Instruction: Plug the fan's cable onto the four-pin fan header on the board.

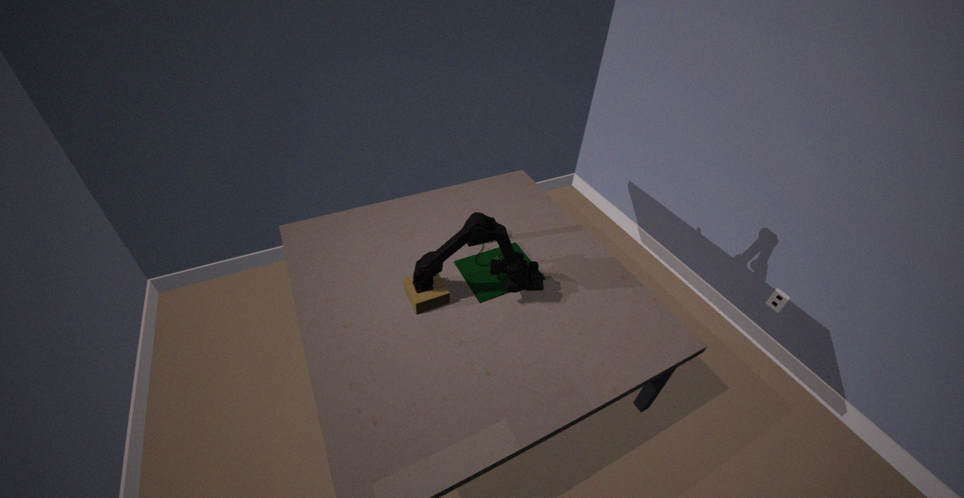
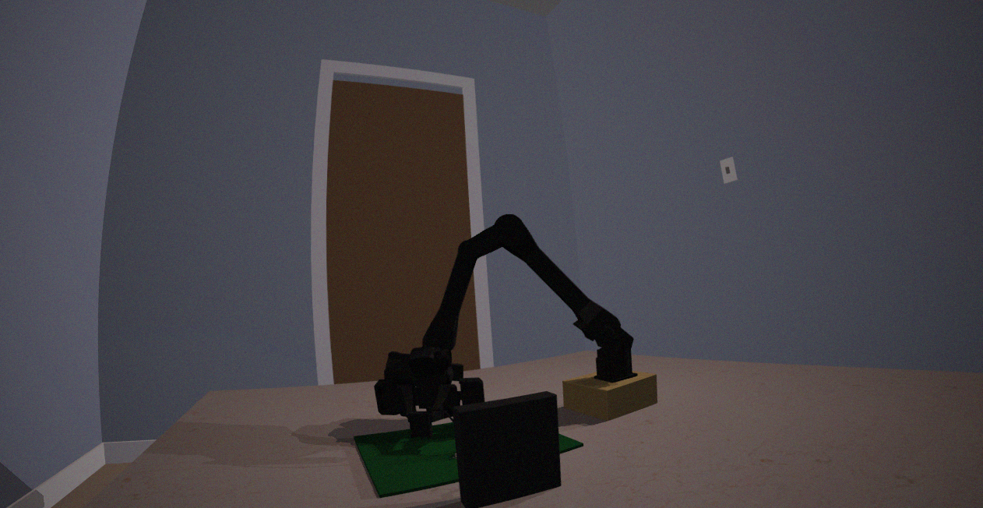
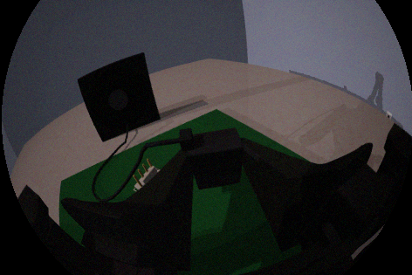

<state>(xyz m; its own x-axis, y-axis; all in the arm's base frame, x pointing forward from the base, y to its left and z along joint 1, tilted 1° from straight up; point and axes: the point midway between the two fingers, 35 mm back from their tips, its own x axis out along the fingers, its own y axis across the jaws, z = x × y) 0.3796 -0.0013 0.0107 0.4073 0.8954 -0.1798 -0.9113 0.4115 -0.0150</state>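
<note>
Right now my gripper tip is 60 mm past the green board and 70 mm above it. The rest, counted from my gripper tip: black fan plug (10 mm below); then black fan (70 mm behind, 180 mm to the left); then pale four-pin header (50 mm behind, 40 mm to the left, 60 mm below).
</note>
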